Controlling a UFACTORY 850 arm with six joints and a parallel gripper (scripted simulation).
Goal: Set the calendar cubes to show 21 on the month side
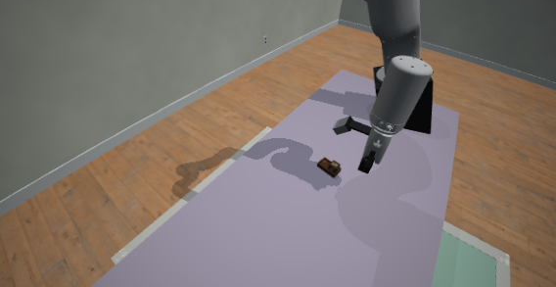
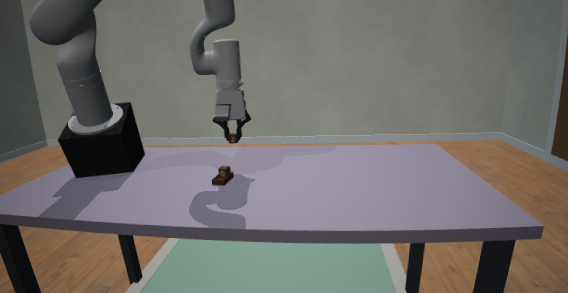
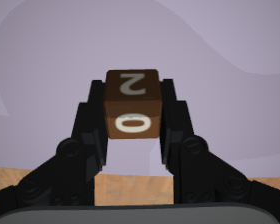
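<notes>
The brown cube is 10 mm below my hand. Also, from my hand: digit cube (30 mm behind, 80 mm to the right, 100 mm below); then brown tray (40 mm behind, 100 mm to the right, 120 mm below).
</notes>
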